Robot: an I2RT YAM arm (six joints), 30 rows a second.
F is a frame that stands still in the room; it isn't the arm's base.
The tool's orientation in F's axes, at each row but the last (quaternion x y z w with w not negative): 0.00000 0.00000 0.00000 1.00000; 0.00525 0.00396 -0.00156 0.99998; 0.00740 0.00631 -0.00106 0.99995; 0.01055 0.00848 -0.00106 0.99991; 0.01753 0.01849 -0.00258 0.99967; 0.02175 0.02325 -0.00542 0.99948; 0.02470 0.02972 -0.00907 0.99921
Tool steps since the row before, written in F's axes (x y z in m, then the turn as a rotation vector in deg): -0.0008 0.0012 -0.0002 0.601 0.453 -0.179; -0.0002 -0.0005 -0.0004 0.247 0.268 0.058; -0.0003 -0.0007 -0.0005 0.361 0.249 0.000; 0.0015 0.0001 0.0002 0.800 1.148 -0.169; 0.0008 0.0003 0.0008 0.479 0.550 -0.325; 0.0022 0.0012 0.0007 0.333 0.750 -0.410; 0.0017 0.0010 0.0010 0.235 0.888 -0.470
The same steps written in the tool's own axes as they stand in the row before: -0.0008 0.0012 -0.0002 0.601 0.453 -0.179; -0.0002 -0.0005 -0.0004 0.246 0.269 0.057; -0.0003 -0.0007 -0.0005 0.360 0.250 0.001; 0.0015 0.0001 0.0002 0.801 1.146 -0.180; 0.0008 0.0003 0.0008 0.488 0.541 -0.326; 0.0022 0.0013 0.0007 0.344 0.735 -0.427; 0.0016 0.0011 0.0010 0.248 0.868 -0.499
